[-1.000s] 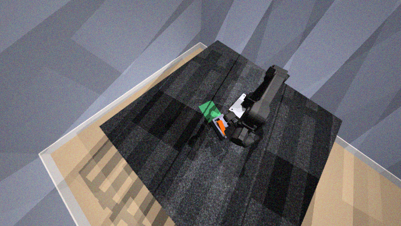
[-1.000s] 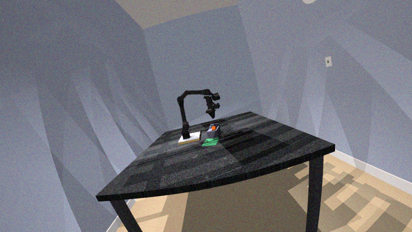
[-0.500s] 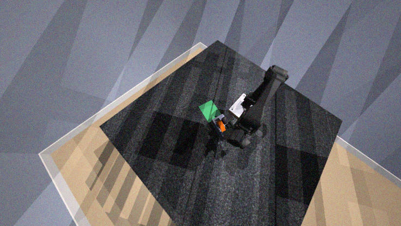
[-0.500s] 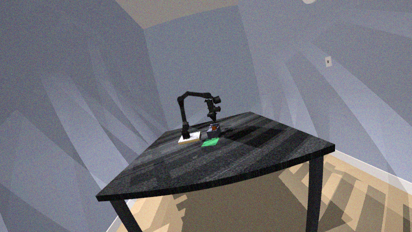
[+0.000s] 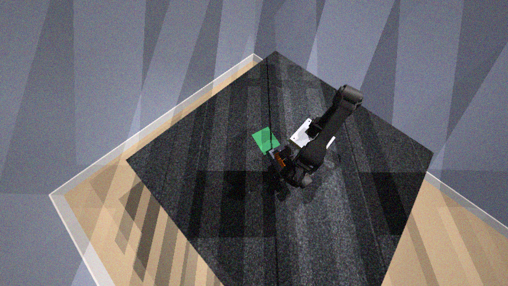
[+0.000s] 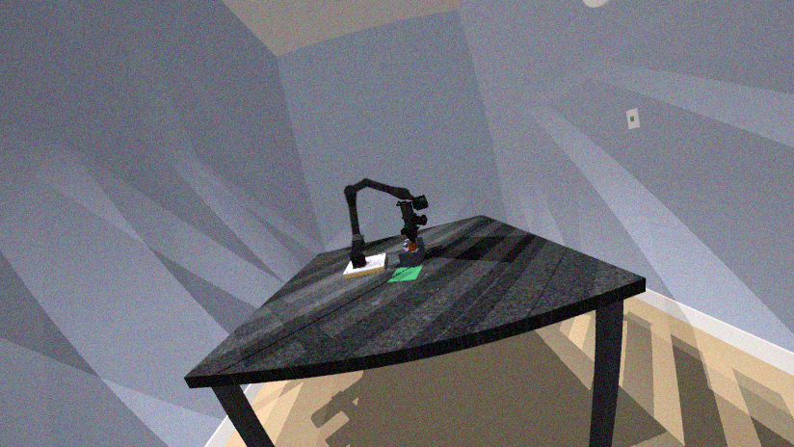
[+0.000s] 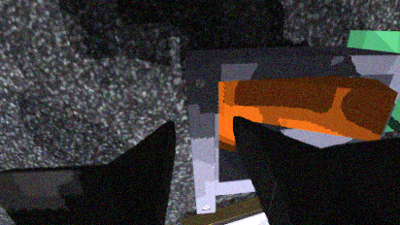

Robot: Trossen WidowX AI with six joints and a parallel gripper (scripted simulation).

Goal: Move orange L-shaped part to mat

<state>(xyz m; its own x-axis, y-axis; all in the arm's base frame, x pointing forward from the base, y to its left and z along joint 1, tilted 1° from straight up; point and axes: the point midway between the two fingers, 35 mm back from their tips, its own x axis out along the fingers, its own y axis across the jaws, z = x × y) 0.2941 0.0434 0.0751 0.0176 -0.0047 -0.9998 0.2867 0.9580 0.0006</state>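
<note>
Right now the orange L-shaped part is 40 mm to the right of my gripper tip, 20 mm below it and 20 mm behind it. The rest, counted from my gripper tip: green mat (210 mm to the right, 80 mm below, 70 mm behind).
</note>
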